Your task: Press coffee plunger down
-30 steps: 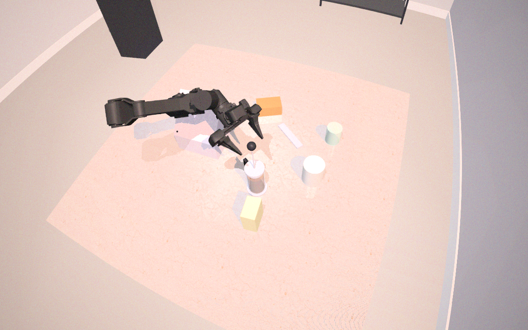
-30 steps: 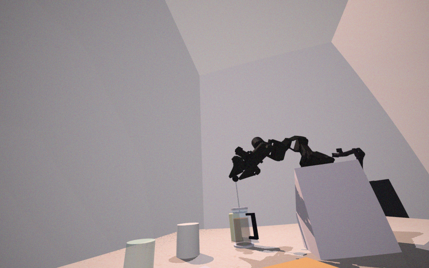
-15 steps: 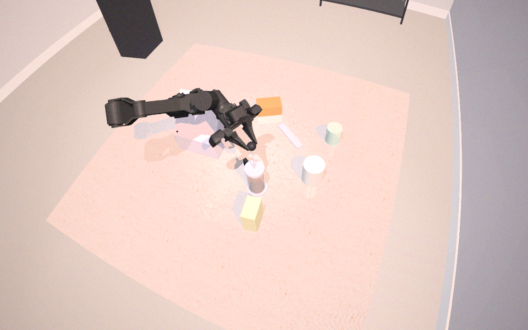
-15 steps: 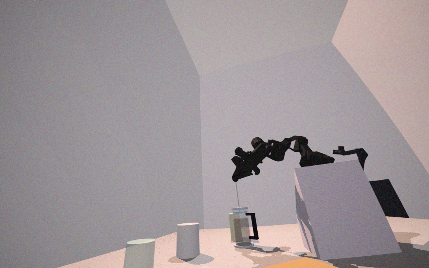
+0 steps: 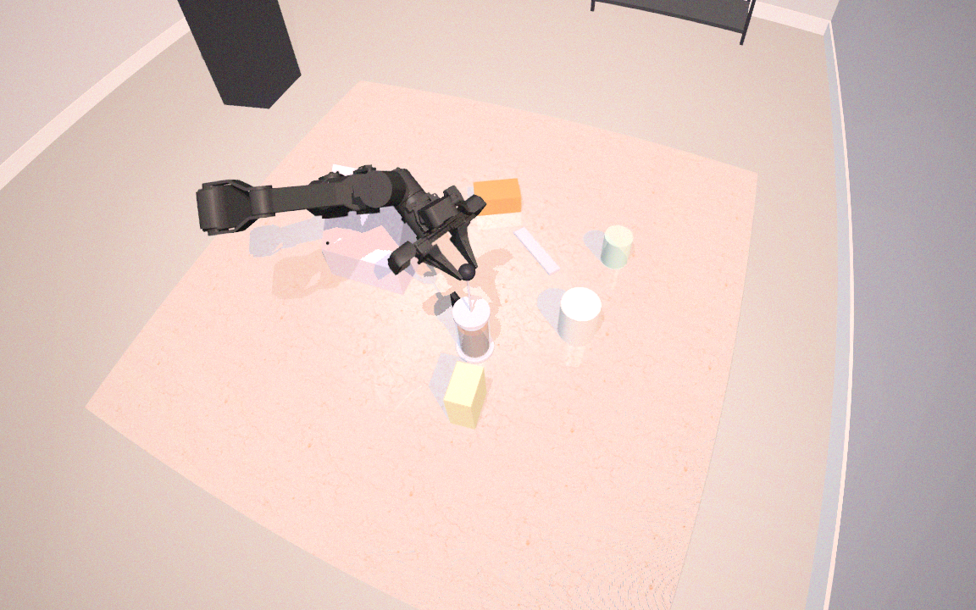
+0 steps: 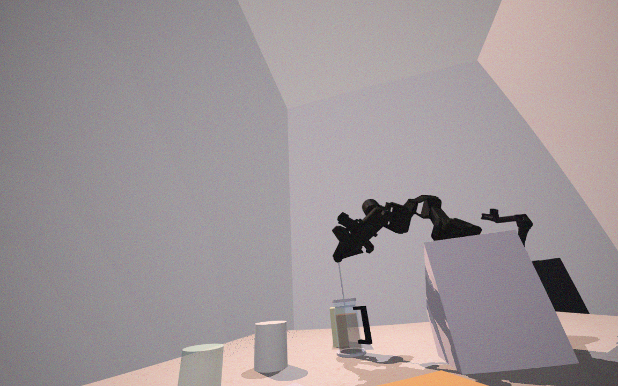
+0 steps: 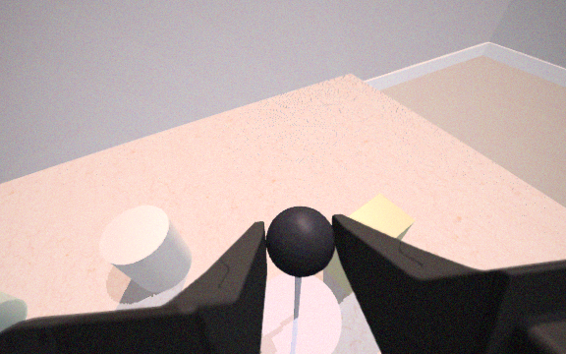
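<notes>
Right now my gripper tip is 130 mm above the glass coffee press, 20 mm past it and 10 mm to the right of it. Also, from my gripper tip: pale green cylinder: 320 mm to the left, 220 mm below, 220 mm ahead; white cylinder: 210 mm below, 180 mm ahead, 110 mm to the left; flat white strip: 290 mm to the left, 250 mm below, 40 mm ahead.
</notes>
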